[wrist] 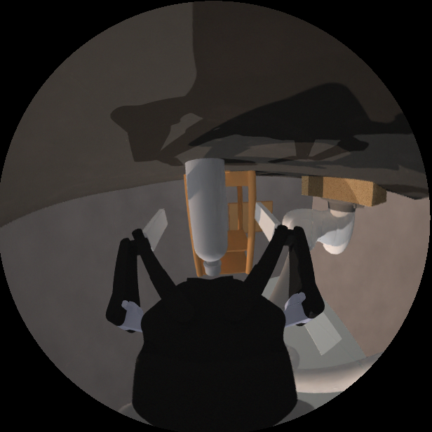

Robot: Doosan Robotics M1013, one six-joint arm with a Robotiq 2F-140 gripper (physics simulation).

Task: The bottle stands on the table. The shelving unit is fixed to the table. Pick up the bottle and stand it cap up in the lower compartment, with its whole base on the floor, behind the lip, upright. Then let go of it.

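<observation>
A pale grey bottle (206, 210) stands upright on the dark table (75, 130), its base toward the top of the wrist view and its narrow neck and cap toward the gripper body. My gripper (209, 212) is open, with one light finger pad on each side of the bottle and a visible gap on both sides. Nothing is gripped. The orange wooden shelving unit (251, 225) shows behind the bottle, which hides much of its left part. The lip and the floor of its lower compartment cannot be made out clearly.
A tan block (340, 190) is at the right, by the white robot arm (305, 222). A flat orange-brown panel (266, 212) shows just right of the shelving unit, partly behind the right finger. Dark shadows of the arm and gripper fall across the table.
</observation>
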